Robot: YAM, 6 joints.
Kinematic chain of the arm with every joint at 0, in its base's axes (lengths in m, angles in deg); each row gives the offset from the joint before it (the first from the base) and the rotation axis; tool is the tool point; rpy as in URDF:
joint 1: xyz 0 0 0.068 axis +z
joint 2: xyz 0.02 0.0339 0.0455 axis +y
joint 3: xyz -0.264 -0.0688 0 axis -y
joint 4: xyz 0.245 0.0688 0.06 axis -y
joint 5: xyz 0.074 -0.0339 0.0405 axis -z
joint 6: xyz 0.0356 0 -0.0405 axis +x
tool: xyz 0 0 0 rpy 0 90 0
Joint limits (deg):
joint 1: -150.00..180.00
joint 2: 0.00..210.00
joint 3: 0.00..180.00
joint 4: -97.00..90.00
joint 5: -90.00..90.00
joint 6: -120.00..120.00
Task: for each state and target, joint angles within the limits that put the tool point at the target. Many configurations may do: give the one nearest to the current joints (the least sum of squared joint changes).
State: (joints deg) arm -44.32 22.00 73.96 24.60 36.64 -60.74
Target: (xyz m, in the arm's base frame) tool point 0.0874 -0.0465 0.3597
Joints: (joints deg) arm -17.71 21.15 32.82 12.31 29.83 -60.74
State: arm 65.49 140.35 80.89 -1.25 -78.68 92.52
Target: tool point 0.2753 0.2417 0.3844
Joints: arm 35.74 93.75 85.22 -3.01 -83.93 92.52
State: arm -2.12 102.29 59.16 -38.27 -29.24 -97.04
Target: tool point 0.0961 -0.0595 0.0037
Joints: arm -36.94 125.79 26.23 -38.40 -16.64 -97.04
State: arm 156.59 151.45 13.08 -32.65 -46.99 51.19
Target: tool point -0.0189 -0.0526 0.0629
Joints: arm 102.93 177.17 1.86 -14.74 -58.00 51.19
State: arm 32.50 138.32 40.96 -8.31 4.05 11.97
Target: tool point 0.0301 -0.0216 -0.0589
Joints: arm -3.89 161.69 21.62 -9.81 33.23 11.97
